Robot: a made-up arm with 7 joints. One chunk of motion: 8 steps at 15 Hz.
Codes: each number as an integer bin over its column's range. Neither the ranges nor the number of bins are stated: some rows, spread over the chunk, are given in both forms.
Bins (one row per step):
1: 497 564 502 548 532 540
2: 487 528 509 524 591 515
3: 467 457 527 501 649 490
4: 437 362 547 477 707 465
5: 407 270 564 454 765 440
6: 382 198 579 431 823 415
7: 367 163 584 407 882 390
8: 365 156 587 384 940 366
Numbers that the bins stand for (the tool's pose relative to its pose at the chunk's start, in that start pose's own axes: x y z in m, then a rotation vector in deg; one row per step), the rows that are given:
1: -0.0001 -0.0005 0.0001 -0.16 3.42 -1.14
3: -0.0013 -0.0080 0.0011 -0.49 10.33 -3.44
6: -0.0047 -0.0261 0.0032 -0.98 20.61 -6.89
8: -0.0054 -0.0291 0.0035 -1.31 27.52 -9.15
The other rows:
2: -0.0005 -0.0030 0.0004 -0.33 6.90 -2.29
4: -0.0025 -0.0146 0.0019 -0.66 13.75 -4.59
5: -0.0037 -0.0211 0.0026 -0.82 17.18 -5.74
7: -0.0053 -0.0286 0.0034 -1.15 24.09 -8.04

